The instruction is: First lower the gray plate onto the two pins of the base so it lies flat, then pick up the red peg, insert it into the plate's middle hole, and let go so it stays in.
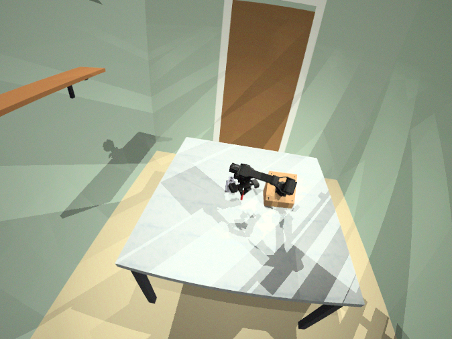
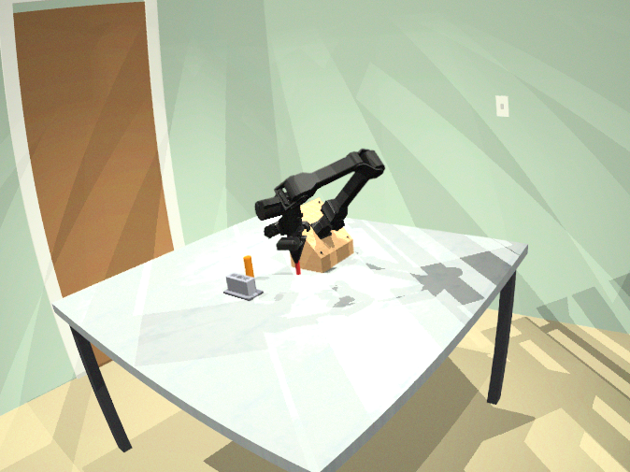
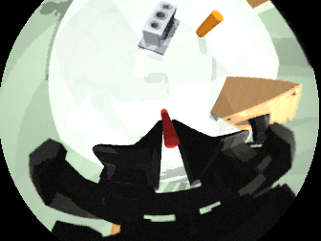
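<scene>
Now: the gray plate 90 mm ahead of my gripper tip, 180 mm to the right of it and 70 mm below it. The rest, counted from my gripper tip: orange peg 10 mm behind, 240 mm to the right, 70 mm below; then red peg right at my gripper tip; then base 90 mm ahead, 170 mm to the right, 100 mm below.
</scene>
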